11 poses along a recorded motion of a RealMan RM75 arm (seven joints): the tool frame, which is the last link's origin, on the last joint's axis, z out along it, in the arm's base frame.
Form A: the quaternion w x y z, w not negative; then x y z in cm.
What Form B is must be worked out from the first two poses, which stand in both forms.
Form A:
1: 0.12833, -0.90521, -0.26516, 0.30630, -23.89, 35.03, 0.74
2: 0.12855, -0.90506, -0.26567, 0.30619, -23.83, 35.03, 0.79
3: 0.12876, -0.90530, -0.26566, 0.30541, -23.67, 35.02, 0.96
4: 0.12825, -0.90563, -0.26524, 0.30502, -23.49, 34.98, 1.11
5: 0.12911, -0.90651, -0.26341, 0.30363, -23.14, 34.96, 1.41
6: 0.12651, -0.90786, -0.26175, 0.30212, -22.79, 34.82, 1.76
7: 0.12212, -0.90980, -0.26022, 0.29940, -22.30, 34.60, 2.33
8: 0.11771, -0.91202, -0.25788, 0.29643, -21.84, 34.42, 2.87
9: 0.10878, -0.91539, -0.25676, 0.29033, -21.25, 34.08, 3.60
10: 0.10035, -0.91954, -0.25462, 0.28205, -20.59, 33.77, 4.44
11: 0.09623, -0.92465, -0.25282, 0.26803, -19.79, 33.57, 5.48
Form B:
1:
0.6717, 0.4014, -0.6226, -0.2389
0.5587, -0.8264, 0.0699, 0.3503
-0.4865, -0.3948, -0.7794, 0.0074
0, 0, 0, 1

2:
0.6713, 0.4022, -0.6225, -0.2383
0.5596, -0.8258, 0.0700, 0.3503
-0.4859, -0.3954, -0.7794, 0.0079
0, 0, 0, 1

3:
0.6723, 0.4024, -0.6214, -0.2367
0.5597, -0.8257, 0.0709, 0.3502
-0.4846, -0.3954, -0.7803, 0.0096
0, 0, 0, 1

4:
0.6732, 0.4022, -0.6205, -0.2349
0.5587, -0.8264, 0.0705, 0.3498
-0.4844, -0.3941, -0.7810, 0.0111
0, 0, 0, 1

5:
0.6768, 0.3992, -0.6185, -0.2314
0.5560, -0.8279, 0.0741, 0.3496
-0.4825, -0.3940, -0.7823, 0.0141
0, 0, 0, 1

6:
0.6804, 0.3988, -0.6148, -0.2279
0.5517, -0.8310, 0.0715, 0.3482
-0.4823, -0.3879, -0.7854, 0.0176
0, 0, 0, 1

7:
0.6853, 0.4004, -0.6083, -0.2230
0.5466, -0.8347, 0.0664, 0.3460
-0.4812, -0.3780, -0.7909, 0.0233
0, 0, 0, 1

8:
0.6913, 0.4006, -0.6014, -0.2184
0.5402, -0.8393, 0.0618, 0.3442
-0.4800, -0.3676, -0.7965, 0.0287
0, 0, 0, 1

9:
0.6996, 0.4069, -0.5874, -0.2125
0.5332, -0.8445, 0.0501, 0.3408
-0.4757, -0.3482, -0.8077, 0.0360
0, 0, 0, 1

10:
0.7112, 0.4117, -0.5698, -0.2059
0.5249, -0.8502, 0.0409, 0.3377
-0.4676, -0.3282, -0.8208, 0.0444
0, 0, 0, 1

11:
0.7285, 0.4160, -0.5443, -0.1979
0.5191, -0.8536, 0.0424, 0.3357
-0.4470, -0.3135, -0.8378, 0.0548
0, 0, 0, 1

